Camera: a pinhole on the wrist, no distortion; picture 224 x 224 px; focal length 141.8 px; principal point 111.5 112.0 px. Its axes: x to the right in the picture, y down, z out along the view. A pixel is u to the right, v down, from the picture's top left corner.
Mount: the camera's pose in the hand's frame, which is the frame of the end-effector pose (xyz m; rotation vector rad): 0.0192 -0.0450 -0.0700 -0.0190 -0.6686 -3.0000
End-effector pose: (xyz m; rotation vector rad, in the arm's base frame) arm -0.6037 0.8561 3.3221 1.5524 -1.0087 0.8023
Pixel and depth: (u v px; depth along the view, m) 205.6 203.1 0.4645
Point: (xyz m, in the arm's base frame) -0.5971 0.4431 2.9271
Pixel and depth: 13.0 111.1 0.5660
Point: -0.6422 0.3396 3.6892
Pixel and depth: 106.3 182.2 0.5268
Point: -0.5368 0.3438 3.2419
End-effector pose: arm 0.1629 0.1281 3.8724 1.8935 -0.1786 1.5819
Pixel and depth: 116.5 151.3 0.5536
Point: 0.5522 -0.1847 3.8727
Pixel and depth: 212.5 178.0 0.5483
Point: 0.5558 -0.2281 3.4904
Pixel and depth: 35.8 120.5 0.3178
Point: 0.3543 -0.0036 4.0664
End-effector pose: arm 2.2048 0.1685 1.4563 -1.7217 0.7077 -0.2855
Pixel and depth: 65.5 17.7 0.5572
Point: 2.3232 0.2170 0.8424
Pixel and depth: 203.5 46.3 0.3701
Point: 2.0521 0.4342 1.2045
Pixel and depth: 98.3 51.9 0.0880
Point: 2.2126 0.1456 1.4286
